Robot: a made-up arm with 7 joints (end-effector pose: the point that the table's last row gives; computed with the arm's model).
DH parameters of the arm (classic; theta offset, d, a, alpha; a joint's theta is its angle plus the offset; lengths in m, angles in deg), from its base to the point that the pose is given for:
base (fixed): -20.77 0 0.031 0
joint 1: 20.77 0.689 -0.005 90
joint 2: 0 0.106 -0.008 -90
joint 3: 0 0.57 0.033 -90
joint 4: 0 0.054 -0.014 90
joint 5: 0 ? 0.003 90
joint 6: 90 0.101 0.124 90
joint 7: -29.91 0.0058 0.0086 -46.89
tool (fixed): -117.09 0.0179 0 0
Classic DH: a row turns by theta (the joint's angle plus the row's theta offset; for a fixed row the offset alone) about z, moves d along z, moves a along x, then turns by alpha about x.
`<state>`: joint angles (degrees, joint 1 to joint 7).
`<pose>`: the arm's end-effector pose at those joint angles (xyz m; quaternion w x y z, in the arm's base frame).
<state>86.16 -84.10 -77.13 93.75 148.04 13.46 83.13</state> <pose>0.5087 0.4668 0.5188 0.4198 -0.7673 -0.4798 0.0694</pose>
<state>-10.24 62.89 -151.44 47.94 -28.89 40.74 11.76</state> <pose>-0.8868 -0.0458 0.9288 0.1892 -0.8058 0.3129 0.4658</pose>
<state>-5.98 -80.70 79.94 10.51 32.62 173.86 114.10</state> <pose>0.7061 -0.1201 0.7424 0.2802 -0.4464 0.6256 -0.5751</pose>
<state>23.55 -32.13 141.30 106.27 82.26 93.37 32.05</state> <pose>0.0722 0.1364 1.1232 0.4461 0.0390 -0.8927 -0.0507</pose>
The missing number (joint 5, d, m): 0.235
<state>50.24 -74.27 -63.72 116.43 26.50 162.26 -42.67</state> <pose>0.5564 0.2219 0.8339 0.8614 -0.2943 0.1748 -0.3754</pose>
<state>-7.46 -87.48 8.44 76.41 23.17 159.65 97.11</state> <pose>0.6247 -0.2444 0.5575 0.1967 0.9522 0.0260 0.2322</pose>
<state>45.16 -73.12 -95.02 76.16 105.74 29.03 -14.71</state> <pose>0.7702 -0.0020 0.8603 0.5189 0.5414 0.6545 -0.0962</pose>
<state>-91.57 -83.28 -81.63 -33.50 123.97 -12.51 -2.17</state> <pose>0.0494 -0.9167 0.6679 0.1939 0.6857 0.6985 -0.0662</pose>
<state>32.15 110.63 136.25 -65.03 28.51 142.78 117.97</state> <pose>-0.4275 -0.4547 0.6018 0.8502 0.4183 -0.2181 0.2337</pose>
